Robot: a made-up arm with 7 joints. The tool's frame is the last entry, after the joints. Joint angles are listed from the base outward.
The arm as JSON. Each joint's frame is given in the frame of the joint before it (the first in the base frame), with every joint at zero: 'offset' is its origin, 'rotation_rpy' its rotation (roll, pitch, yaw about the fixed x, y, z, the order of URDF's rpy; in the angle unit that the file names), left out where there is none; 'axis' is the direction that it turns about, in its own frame. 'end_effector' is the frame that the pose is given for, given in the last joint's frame.
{
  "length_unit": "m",
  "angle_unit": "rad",
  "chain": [
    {
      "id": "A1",
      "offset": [
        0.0,
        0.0,
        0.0
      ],
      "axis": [
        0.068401,
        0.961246,
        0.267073
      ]
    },
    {
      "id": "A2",
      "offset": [
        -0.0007,
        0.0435,
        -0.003
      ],
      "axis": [
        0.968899,
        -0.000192,
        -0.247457
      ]
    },
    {
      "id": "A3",
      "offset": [
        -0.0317,
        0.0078,
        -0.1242
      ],
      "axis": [
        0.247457,
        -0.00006,
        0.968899
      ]
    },
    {
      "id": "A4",
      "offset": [
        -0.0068,
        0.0,
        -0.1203
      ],
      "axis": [
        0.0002,
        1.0,
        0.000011
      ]
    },
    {
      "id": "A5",
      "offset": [
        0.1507,
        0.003,
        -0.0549
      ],
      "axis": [
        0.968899,
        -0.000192,
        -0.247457
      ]
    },
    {
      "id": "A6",
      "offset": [
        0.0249,
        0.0,
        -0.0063
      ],
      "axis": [
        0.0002,
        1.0,
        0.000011
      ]
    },
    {
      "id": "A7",
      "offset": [
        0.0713,
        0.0,
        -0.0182
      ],
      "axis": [
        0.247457,
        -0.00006,
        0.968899
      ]
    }
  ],
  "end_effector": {
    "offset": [
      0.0,
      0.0,
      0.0
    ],
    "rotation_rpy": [
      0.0,
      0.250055,
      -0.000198
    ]
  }
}
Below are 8 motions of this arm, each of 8 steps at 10 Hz.
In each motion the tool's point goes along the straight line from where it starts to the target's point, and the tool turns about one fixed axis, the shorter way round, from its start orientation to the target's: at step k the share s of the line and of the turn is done. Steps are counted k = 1, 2, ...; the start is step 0. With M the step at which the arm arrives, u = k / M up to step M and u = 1 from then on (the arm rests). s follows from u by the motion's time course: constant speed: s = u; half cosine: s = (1 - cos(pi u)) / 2; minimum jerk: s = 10 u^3 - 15 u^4 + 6 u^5.
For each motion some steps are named. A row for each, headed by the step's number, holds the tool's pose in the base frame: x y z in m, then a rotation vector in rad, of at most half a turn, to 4 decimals.
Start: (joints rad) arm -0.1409 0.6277 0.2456 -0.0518 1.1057 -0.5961 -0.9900
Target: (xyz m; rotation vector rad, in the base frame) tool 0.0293 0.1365 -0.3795 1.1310 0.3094 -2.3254
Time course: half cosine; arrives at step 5
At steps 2, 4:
2: 0.1778 0.1785 -0.2604 1.6347 0.4647 -1.5245
4: 0.0510 0.1426 -0.3621 1.2198 0.3365 -2.2164

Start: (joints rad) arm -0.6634 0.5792 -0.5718 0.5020 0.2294 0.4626 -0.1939
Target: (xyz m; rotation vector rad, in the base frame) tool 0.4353 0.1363 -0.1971 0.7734 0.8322 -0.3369
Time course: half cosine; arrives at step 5
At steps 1, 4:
1: 0.3642 0.1248 -0.2876 1.0240 0.6955 -0.3790
4: 0.4278 0.1351 -0.2067 0.8001 0.8184 -0.3415

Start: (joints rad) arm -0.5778 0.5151 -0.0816 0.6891 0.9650 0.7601 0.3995
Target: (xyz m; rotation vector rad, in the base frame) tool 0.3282 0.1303 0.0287 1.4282 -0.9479 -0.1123
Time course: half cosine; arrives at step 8
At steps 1, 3, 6, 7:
1: 0.3246 0.2386 -0.2760 1.6958 0.5936 0.6809
3: 0.3256 0.2081 -0.1903 1.6953 0.1419 0.4668
6: 0.3277 0.1468 -0.0177 1.5156 -0.7270 0.0129
7: 0.3281 0.1346 0.0166 1.4525 -0.8911 -0.0797

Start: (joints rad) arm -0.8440 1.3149 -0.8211 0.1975 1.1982 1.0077 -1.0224
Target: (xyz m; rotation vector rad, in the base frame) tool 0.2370 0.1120 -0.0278 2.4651 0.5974 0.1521
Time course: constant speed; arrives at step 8
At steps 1, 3, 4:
1: 0.3357 0.2422 -0.0499 2.0525 1.2023 0.3974
3: 0.3075 0.2050 -0.0436 2.1850 1.0402 0.3310
4: 0.2934 0.1864 -0.0404 2.2470 0.9558 0.2966

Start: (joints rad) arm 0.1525 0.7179 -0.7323 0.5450 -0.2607 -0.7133 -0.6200
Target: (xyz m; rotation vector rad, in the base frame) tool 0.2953 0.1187 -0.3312 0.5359 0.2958 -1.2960
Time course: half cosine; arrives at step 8
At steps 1, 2, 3, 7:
1: 0.0428 0.1665 -0.3998 0.1713 0.6056 -1.2135
2: 0.0713 0.1611 -0.3921 0.2127 0.5718 -1.2250
3: 0.1138 0.1531 -0.3805 0.2746 0.5206 -1.2411
7: 0.2853 0.1206 -0.3339 0.5216 0.3085 -1.2936

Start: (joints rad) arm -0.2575 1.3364 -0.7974 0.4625 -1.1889 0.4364 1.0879
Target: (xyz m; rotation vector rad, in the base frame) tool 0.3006 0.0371 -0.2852 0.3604 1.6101 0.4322
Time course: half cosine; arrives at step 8
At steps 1, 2, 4, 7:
1: 0.1770 0.3489 -0.2708 0.9900 1.0343 1.0762
2: 0.1909 0.3137 -0.2724 0.9242 1.1110 1.0094
4: 0.2363 0.1991 -0.2777 0.6999 1.3407 0.7808
7: 0.2957 0.0494 -0.2846 0.3871 1.5919 0.4597

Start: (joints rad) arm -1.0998 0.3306 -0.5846 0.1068 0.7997 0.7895 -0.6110
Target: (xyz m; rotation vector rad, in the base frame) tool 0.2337 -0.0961 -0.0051 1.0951 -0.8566 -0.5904
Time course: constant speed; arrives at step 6
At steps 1, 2, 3, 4, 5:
1: 0.3796 -0.0607 -0.0541 1.2869 -0.0157 -0.4284
2: 0.3504 -0.0677 -0.0443 1.2605 -0.1853 -0.4651
3: 0.3212 -0.0748 -0.0345 1.2281 -0.3543 -0.4997
4: 0.2921 -0.0819 -0.0247 1.1898 -0.5227 -0.5322
5: 0.2629 -0.0890 -0.0149 1.1455 -0.6901 -0.5624

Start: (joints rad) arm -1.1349 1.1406 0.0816 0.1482 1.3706 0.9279 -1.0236
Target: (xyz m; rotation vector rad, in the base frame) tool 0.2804 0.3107 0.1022 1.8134 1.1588 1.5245
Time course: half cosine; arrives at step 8
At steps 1, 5, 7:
1: 0.2879 0.2775 0.1721 1.2086 0.6219 0.9782
5: 0.2828 0.3000 0.1246 1.6230 0.9809 1.3502
7: 0.2807 0.3094 0.1050 1.7901 1.1365 1.5031

